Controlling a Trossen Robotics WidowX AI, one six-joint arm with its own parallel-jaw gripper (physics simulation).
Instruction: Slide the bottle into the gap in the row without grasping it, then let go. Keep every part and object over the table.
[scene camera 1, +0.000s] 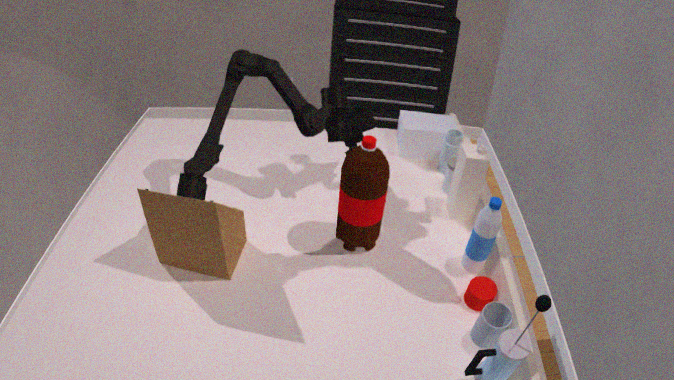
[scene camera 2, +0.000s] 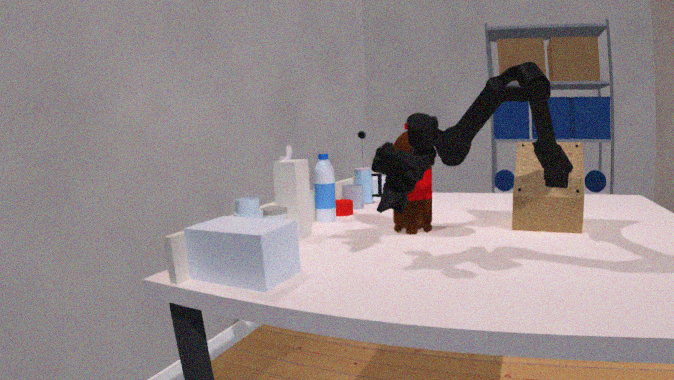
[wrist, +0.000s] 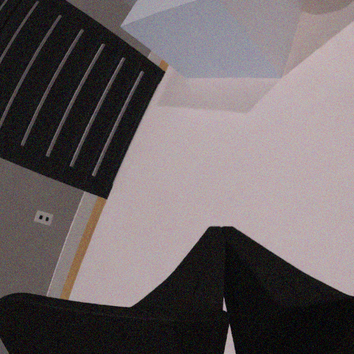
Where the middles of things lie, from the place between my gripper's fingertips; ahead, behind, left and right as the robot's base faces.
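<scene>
My gripper's 220 mm short of the pale box (scene camera 2: 258, 254), 180 mm to the right of it and 60 mm above it. Counting from my hand, there's a white carton (scene camera 2: 291, 177) 330 mm ahead, 130 mm to the right and 10 mm above, and a brown bottle (scene camera 1: 365, 172) that's 50 mm ahead, 310 mm to the right and 30 mm above. The blue-capped bottle (scene camera 1: 489, 219) is 370 mm ahead of my hand, 340 mm to the right of it and 10 mm below it. Going by their middles, that blue-capped bottle is the farthest from my gripper of the things named here.
</scene>
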